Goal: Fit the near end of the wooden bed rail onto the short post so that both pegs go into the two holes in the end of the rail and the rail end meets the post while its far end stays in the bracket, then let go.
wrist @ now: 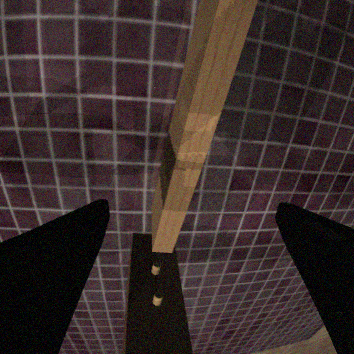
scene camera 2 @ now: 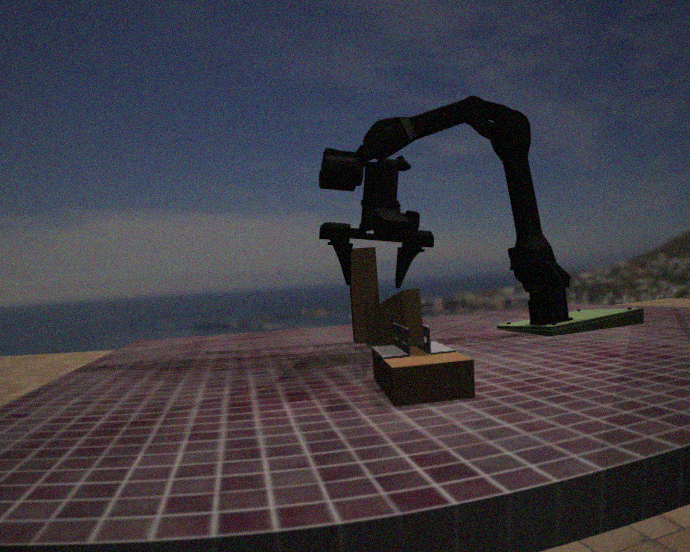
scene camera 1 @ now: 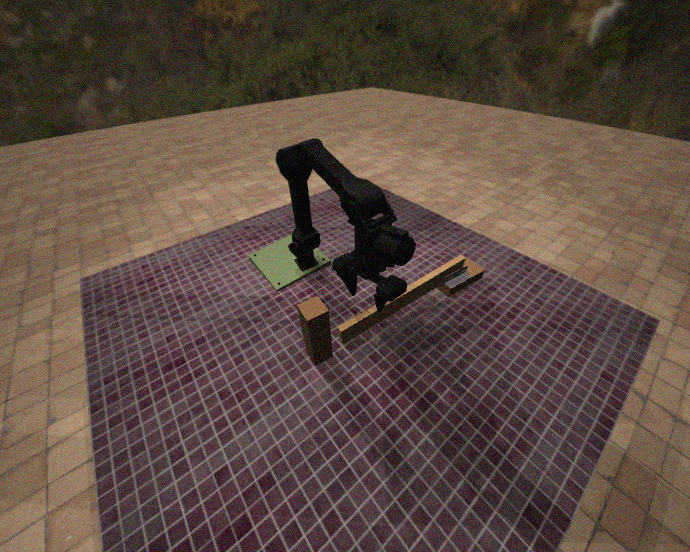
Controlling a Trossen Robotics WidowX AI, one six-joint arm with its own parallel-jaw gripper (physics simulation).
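Places are measured from the arm's base along level axes (x ahead, y left, z up), in centimetres.
Pixels of known places: gripper, fingertip midpoint: (wrist: pixel 194 209) (scene camera 2: pixel 373 286) (scene camera 1: pixel 366 303); arm's base, link origin: (scene camera 2: pixel 551 322) (scene camera 1: pixel 306 262).
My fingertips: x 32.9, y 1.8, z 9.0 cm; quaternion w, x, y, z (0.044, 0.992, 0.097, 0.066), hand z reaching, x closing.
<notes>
For each thing: its middle in the pictures, then the offset to it from my fingertips. "pt": a spot on its surface instead. Level surfaces: height alone.
- wooden rail, body centre: (scene camera 2: pixel 386 324) (scene camera 1: pixel 406 296) dz -5.4, dx +0.1, dy +14.0 cm
- bracket, body centre: (scene camera 2: pixel 411 349) (scene camera 1: pixel 452 275) dz -6.9, dx +0.1, dy +33.2 cm
- upright short post, surface spot: (wrist: pixel 165 330) (scene camera 2: pixel 361 284) pt dz +0.5, dx +0.8, dy -11.7 cm
- low wooden block, body centre: (scene camera 2: pixel 417 370) (scene camera 1: pixel 457 276) dz -8.8, dx +0.1, dy +36.3 cm
- purple tiled mat, surface height: dz -10.6 cm
The wooden rail (scene camera 1: pixel 428 283) (scene camera 2: pixel 405 310) (wrist: pixel 210 90) runs from the bracket (scene camera 1: pixel 458 280) (scene camera 2: pixel 401 339) toward the upright short post (scene camera 1: pixel 316 336) (scene camera 2: pixel 362 293) (wrist: pixel 165 330). Its far end stands between the bracket's metal plates. Its near end is apart from the post, with a gap in scene camera 1. Two pegs (wrist: pixel 155 270) (wrist: pixel 157 300) stick out of the post's dark face, uncovered in the wrist view. The holes in the rail end are hidden. My gripper (scene camera 1: pixel 366 301) (scene camera 2: pixel 373 285) (wrist: pixel 194 209) is open and empty above the rail, near its near end, with one finger toward each side.
The bracket sits on a low wooden block (scene camera 2: pixel 431 377). The arm's green base plate (scene camera 1: pixel 276 267) (scene camera 2: pixel 604 319) lies behind the post in scene camera 1. A purple tiled mat (scene camera 1: pixel 241 414) (scene camera 2: pixel 189 460) lies under everything, with paler paving (scene camera 1: pixel 46 333) around it.
</notes>
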